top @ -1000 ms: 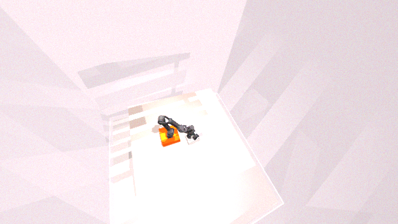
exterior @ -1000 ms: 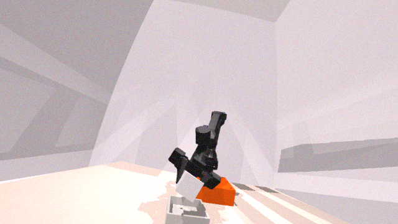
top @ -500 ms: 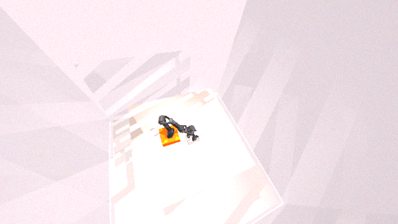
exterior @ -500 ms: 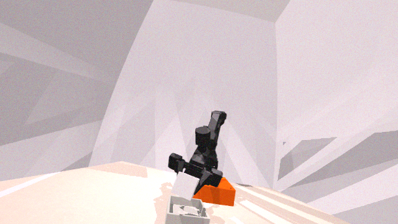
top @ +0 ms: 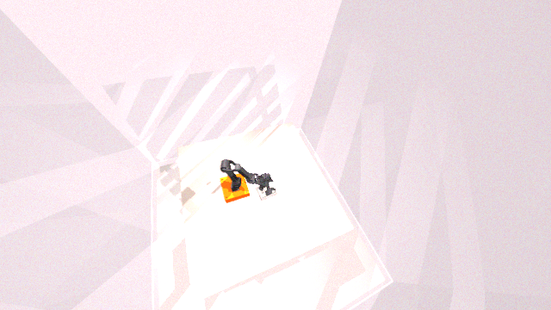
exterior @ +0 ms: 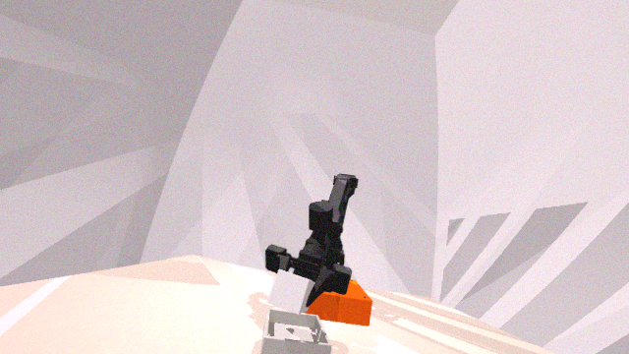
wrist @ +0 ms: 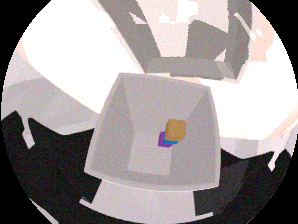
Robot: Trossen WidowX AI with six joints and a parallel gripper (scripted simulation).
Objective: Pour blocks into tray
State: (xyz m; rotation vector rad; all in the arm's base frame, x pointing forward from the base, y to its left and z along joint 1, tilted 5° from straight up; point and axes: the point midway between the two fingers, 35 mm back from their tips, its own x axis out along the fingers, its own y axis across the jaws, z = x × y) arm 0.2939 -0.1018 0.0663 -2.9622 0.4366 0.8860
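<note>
Right now the tan block is 20 mm to the left of my gripper tip. Also, from my gripper tip: blue block 20 mm ahead, 10 mm to the left; then purple block 40 mm ahead, 10 mm to the left; then square cup 20 mm ahead, 20 mm above.
</note>
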